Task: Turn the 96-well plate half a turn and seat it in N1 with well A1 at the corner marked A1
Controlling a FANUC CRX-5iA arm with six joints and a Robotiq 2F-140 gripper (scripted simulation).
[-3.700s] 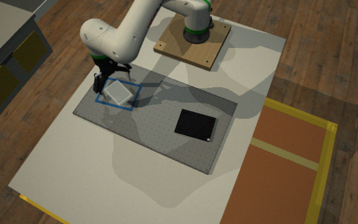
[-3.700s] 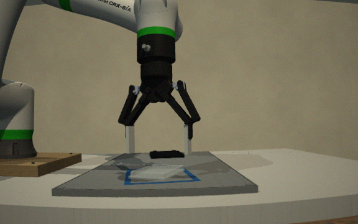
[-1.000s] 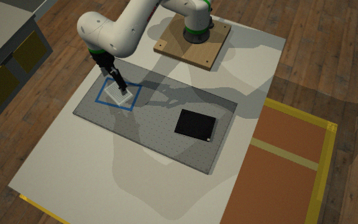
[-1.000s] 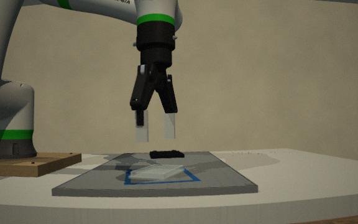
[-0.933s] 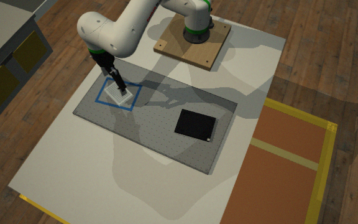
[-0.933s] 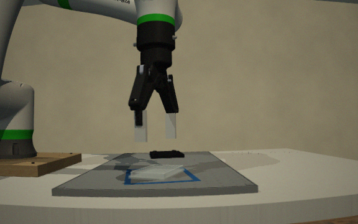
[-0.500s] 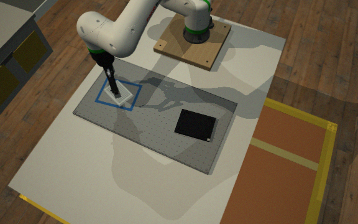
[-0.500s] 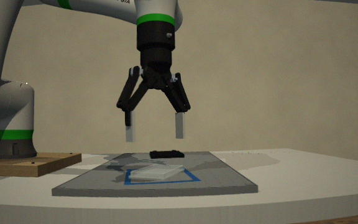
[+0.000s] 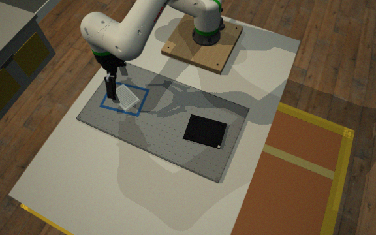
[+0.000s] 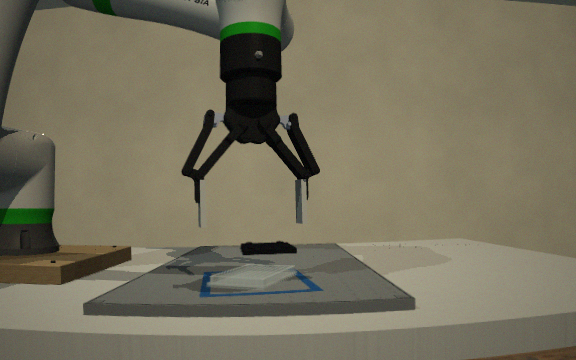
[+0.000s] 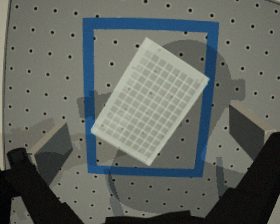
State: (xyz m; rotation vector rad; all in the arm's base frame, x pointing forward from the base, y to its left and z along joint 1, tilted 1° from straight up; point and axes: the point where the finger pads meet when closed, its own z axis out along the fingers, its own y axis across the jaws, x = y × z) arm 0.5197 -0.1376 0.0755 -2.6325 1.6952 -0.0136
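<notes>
Right now the 96-well plate is 80 mm below my hand. From my hand the other things lie so: A1 mark 490 mm to the left, 80 mm below, 10 mm behind.
</notes>
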